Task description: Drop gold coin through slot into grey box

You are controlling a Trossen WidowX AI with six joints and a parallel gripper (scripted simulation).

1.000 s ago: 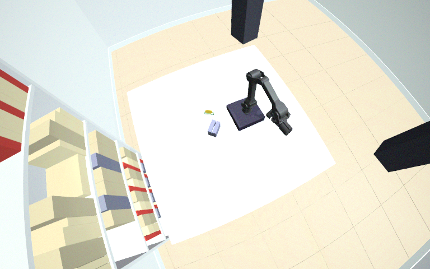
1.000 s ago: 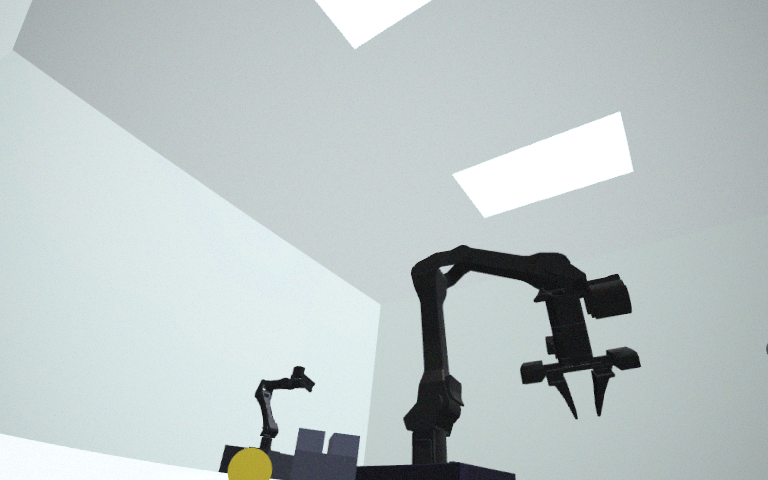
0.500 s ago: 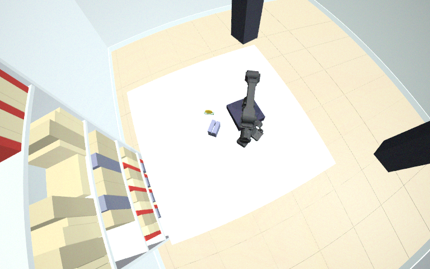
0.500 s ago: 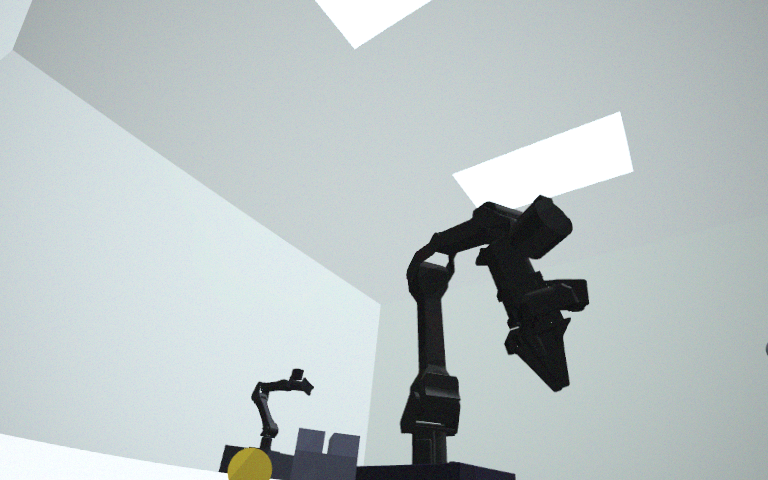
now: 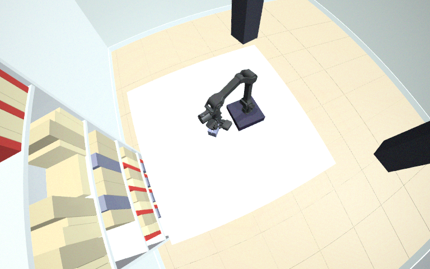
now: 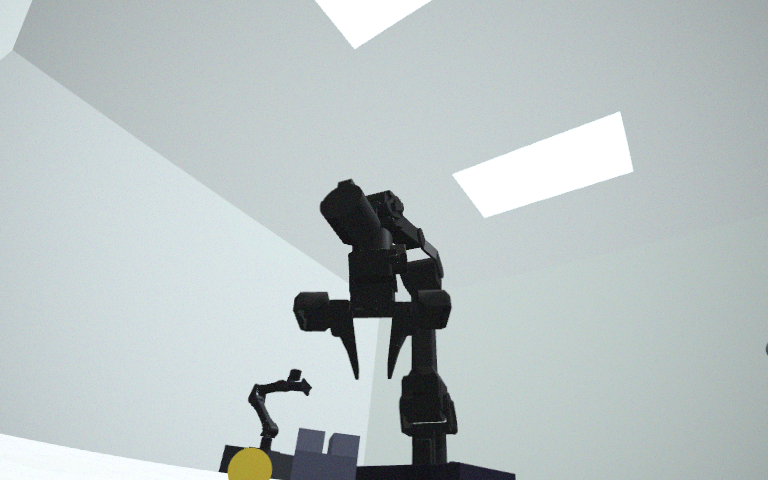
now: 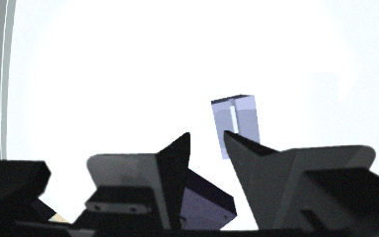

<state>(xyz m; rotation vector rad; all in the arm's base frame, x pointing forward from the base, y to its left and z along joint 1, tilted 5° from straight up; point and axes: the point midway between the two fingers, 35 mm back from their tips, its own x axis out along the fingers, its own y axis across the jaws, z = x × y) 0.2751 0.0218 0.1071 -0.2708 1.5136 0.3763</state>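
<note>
Right now my gripper tip is 19 cm to the left of the gold coin, 11 cm above it and 4 cm past it.
</note>
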